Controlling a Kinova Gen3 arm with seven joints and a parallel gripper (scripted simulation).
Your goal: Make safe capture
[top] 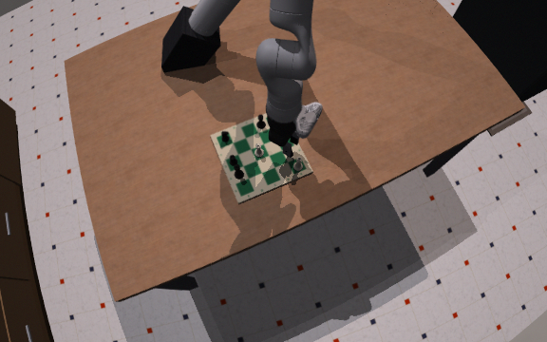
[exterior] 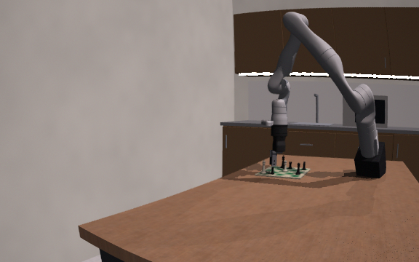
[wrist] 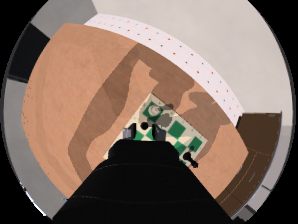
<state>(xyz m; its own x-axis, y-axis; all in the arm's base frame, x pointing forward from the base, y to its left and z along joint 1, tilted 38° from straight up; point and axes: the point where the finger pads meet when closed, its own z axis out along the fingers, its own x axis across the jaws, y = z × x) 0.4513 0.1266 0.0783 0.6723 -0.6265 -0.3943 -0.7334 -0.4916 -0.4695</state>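
Right now the cream chessboard is 30 mm behind my hand, 80 mm to the right of it and 60 mm below it.
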